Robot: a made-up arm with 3 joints. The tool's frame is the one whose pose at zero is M. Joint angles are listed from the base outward.
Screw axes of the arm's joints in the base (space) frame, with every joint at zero. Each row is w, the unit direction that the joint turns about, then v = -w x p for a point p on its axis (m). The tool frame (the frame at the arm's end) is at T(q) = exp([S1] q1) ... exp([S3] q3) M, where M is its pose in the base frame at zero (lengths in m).
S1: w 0 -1 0 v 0.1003 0.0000 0.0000
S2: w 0 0 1 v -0.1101 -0.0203 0.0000
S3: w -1 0 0 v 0.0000 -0.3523 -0.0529
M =
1 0 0 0.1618
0 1 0 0.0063
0 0 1 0.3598
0 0 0 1
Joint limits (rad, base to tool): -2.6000..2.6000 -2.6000..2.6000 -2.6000..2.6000
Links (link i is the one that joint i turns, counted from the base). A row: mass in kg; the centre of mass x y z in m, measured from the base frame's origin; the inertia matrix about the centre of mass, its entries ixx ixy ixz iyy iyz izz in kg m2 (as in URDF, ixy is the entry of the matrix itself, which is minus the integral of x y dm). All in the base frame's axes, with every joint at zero. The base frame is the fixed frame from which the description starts. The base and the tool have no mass.
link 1: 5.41; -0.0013 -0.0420 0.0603; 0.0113 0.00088 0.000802 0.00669 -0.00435 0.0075
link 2: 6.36; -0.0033 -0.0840 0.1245; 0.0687 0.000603 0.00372 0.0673 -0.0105 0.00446
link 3: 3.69; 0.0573 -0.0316 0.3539; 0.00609 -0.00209 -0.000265 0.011 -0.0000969 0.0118
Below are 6 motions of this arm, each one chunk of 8 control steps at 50 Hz.
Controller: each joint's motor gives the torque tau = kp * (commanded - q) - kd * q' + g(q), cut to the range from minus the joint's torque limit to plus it. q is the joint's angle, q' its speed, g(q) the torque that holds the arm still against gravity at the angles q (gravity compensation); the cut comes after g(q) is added. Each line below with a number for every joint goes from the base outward.
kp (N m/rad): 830 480 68
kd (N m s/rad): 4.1 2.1 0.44
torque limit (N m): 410 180 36
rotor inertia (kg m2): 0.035 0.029 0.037
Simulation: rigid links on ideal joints. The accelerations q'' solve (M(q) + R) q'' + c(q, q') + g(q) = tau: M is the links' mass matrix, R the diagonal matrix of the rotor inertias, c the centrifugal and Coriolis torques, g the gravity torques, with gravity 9.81 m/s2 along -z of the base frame. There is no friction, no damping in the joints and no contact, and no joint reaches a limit. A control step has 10 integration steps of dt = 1/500 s. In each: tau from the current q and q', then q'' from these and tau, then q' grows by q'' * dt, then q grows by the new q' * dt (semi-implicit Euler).
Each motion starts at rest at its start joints. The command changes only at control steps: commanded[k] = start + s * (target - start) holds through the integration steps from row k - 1 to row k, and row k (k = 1, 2, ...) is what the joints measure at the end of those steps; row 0 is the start. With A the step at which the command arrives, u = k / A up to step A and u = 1 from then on. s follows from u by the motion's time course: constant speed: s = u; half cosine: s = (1 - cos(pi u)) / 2; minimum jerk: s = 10 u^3 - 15 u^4 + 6 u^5; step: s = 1 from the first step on.
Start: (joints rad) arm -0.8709 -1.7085 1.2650
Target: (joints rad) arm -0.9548 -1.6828 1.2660
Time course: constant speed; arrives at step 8
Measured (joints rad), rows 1 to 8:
1: -0.8753 -1.7066 1.2660
2: -0.8878 -1.7024 1.2679
3: -0.9053 -1.6977 1.2689
4: -0.9216 -1.6935 1.2675
5: -0.9324 -1.6902 1.2644
6: -0.9388 -1.6877 1.2616
7: -0.9447 -1.6855 1.2615
8: -0.9536 -1.6827 1.2643

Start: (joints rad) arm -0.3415 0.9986 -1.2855
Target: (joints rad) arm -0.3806 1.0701 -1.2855
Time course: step
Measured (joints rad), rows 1 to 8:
1: -0.3686 1.0833 -1.2811
2: -0.3898 1.1038 -1.2760
3: -0.3906 1.0498 -1.2792
4: -0.3918 1.0542 -1.2905
5: -0.3876 1.0794 -1.3014
6: -0.3757 1.0736 -1.3026
7: -0.3700 1.0680 -1.2915
8: -0.3745 1.0736 -1.2756

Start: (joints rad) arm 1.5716 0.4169 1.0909
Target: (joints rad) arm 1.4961 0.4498 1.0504
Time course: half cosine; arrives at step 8
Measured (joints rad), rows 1 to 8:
1: 1.5699 0.4192 1.0904
2: 1.5631 0.4252 1.0879
3: 1.5500 0.4317 1.0815
4: 1.5320 0.4365 1.0717
5: 1.5130 0.4403 1.0605
6: 1.4978 0.4437 1.0510
7: 1.4900 0.4464 1.0456
8: 1.4902 0.4477 1.0449

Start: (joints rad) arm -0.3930 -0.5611 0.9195
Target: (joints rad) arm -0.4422 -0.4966 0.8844
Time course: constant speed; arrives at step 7
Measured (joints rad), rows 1 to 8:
1: -0.3972 -0.5507 0.9186
2: -0.4062 -0.5363 0.9143
3: -0.4161 -0.5294 0.9061
4: -0.4254 -0.5237 0.8969
5: -0.4331 -0.5134 0.8896
6: -0.4386 -0.5025 0.8848
7: -0.4432 -0.4933 0.8817
8: -0.4447 -0.4947 0.8800

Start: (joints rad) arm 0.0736 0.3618 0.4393
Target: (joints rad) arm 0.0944 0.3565 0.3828
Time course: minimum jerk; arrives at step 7
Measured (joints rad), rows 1 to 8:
1: 0.0739 0.3615 0.4389
2: 0.0756 0.3600 0.4361
3: 0.0798 0.3579 0.4276
4: 0.0864 0.3568 0.4116
5: 0.0935 0.3573 0.3905
6: 0.0985 0.3586 0.3713
7: 0.0993 0.3592 0.3615
8: 0.0967 0.3579 0.3645

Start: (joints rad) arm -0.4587 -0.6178 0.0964
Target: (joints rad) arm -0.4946 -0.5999 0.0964
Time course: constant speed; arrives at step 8
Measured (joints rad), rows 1 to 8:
1: -0.4608 -0.6148 0.0959
2: -0.4661 -0.6109 0.0950
3: -0.4730 -0.6097 0.0946
4: -0.4796 -0.6093 0.0953
5: -0.4849 -0.6070 0.0968
6: -0.4885 -0.6039 0.0982
7: -0.4911 -0.6012 0.0987
8: -0.4943 -0.5988 0.0977

